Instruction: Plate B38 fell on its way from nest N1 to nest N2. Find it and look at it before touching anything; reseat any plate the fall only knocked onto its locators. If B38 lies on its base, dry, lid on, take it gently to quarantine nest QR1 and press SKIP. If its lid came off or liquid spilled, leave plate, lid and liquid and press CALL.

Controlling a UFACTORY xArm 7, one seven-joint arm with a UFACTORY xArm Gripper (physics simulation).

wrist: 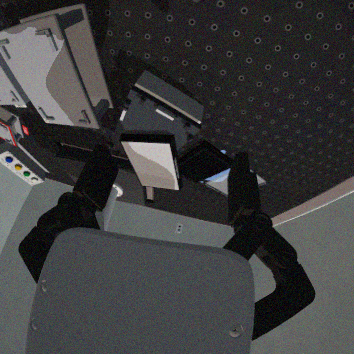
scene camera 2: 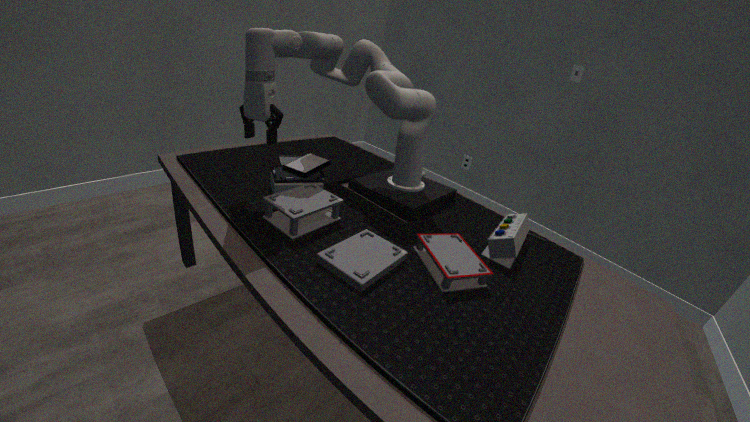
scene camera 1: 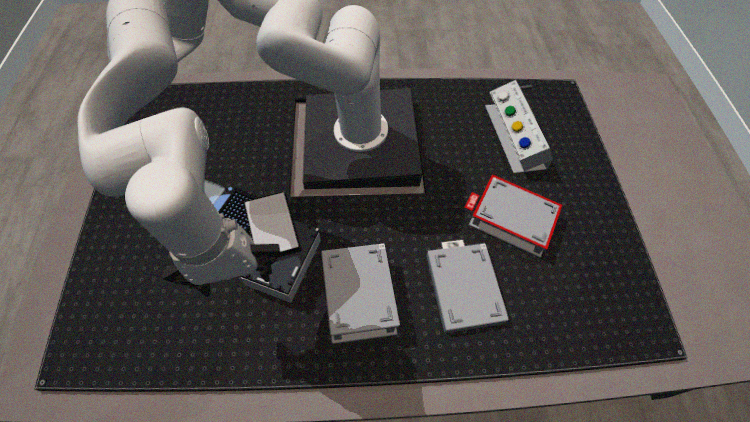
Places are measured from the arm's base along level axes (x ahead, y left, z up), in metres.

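Pixels of known places: gripper, fingertip midpoint: (wrist: 168,159) (scene camera 2: 260,140) (scene camera 1: 237,280); arm's base at its link origin: (scene camera 2: 405,184) (scene camera 1: 361,130).
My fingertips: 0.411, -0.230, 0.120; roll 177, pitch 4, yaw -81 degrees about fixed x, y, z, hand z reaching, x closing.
Observation:
Ahead of a thing's pixels: the offset from my fingertips to its middle, as dx, dy, dz. "pt": to the spot under its first point.
My gripper (scene camera 1: 263,260) (scene camera 2: 260,137) (wrist: 168,159) is open and empty, above and beside a dark box with locators @[pt -0.075, +0.093, -0.095] (scene camera 1: 301,260) (wrist: 150,112). A light-topped plate @[-0.146, +0.038, -0.081] (scene camera 1: 272,217) (scene camera 2: 306,162) (wrist: 154,165) rests tilted on that box. A dark plate with open wells @[-0.206, -0.048, -0.142] (scene camera 1: 238,208) (wrist: 202,159) lies beside the box, partly hidden. Blue liquid (scene camera 1: 220,201) (wrist: 219,175) shows at its edge, and a pale lid @[pt -0.218, -0.200, -0.147] (wrist: 259,180) lies apart from it. No plate label is legible. The red-edged quarantine nest @[-0.164, +0.542, -0.126] (scene camera 1: 519,209) (scene camera 2: 453,254) is empty.
A raised grey nest @[-0.014, +0.196, -0.118] (scene camera 1: 367,293) (scene camera 2: 306,199) (wrist: 32,67) and a lower grey nest @[-0.017, +0.404, -0.136] (scene camera 1: 466,288) (scene camera 2: 361,257) bear no plates. The button box @[-0.401, +0.611, -0.107] (scene camera 1: 533,125) (scene camera 2: 506,244) (wrist: 21,168) has white, green, yellow and blue buttons. The arm's black base (scene camera 1: 361,165) stands behind.

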